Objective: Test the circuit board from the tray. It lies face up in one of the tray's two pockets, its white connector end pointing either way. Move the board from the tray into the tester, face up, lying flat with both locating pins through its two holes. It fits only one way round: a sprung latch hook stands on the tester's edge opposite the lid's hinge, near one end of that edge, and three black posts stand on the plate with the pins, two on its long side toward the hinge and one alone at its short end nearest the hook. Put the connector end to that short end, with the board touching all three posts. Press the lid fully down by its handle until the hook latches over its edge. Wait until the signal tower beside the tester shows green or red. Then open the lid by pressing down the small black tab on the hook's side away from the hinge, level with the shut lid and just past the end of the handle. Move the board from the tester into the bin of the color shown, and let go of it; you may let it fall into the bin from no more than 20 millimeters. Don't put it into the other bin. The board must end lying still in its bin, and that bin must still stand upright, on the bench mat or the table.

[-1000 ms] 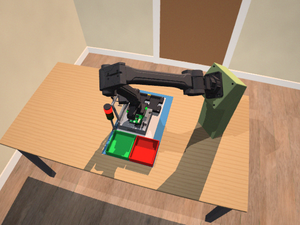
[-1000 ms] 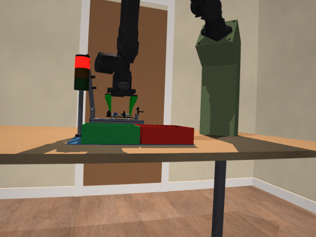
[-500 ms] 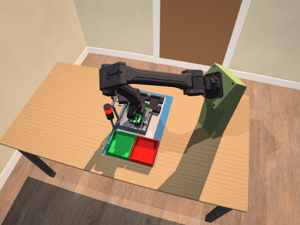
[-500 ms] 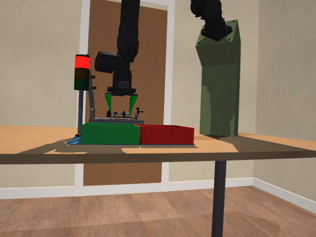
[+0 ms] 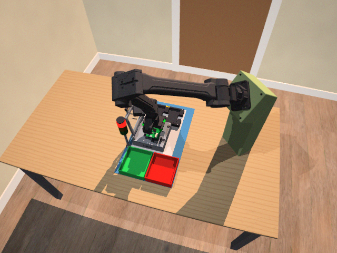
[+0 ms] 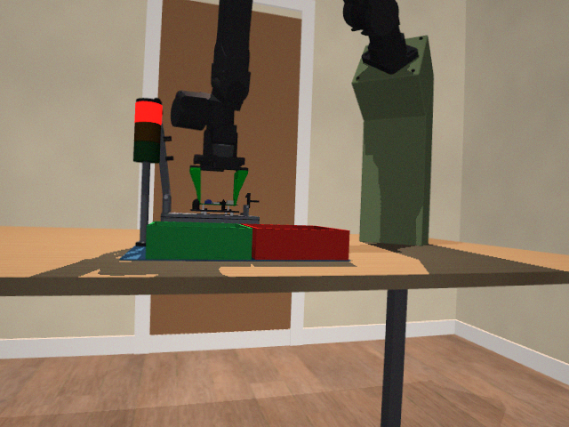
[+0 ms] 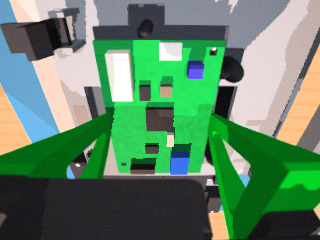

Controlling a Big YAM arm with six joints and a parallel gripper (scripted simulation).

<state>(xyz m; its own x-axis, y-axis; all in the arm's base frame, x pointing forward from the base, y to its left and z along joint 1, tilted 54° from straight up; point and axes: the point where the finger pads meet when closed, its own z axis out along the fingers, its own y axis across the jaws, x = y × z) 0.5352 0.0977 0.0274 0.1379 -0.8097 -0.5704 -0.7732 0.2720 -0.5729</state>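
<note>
Now: hand 1 cm short of the tester plate, 1 cm to the right of it and 2 cm above it. From my hand the other things lie so: latch hook (7 cm behind, 5 cm to the left); green circuit board (right at my hand); tester lid (11 cm ahead, 2 cm to the left, 10 cm above).
</note>
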